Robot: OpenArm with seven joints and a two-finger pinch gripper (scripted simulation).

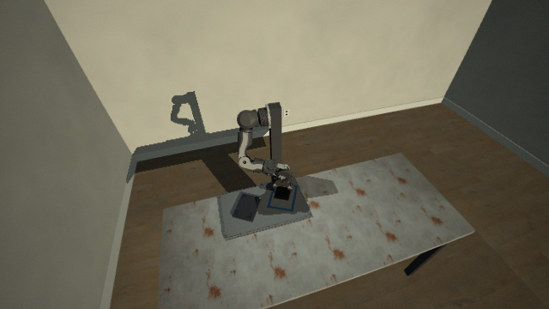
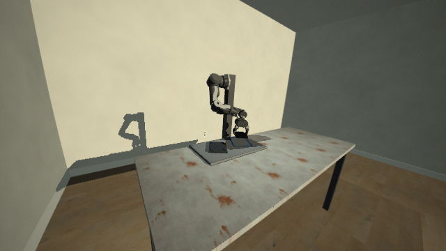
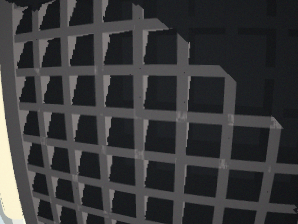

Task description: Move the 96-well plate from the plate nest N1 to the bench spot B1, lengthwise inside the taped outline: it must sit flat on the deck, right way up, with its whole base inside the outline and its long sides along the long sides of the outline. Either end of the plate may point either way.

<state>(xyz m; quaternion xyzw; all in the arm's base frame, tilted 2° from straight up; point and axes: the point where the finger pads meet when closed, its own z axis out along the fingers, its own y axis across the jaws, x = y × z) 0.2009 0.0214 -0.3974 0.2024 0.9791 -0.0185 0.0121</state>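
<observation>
My gripper is now 14 cm to the left of the small white label, 5 cm above it and 1 cm past it. Also, from my hand: dark 96-well plate right at my hand; dark plate nest 22 cm to the right, 5 cm below, 4 cm ahead.
</observation>
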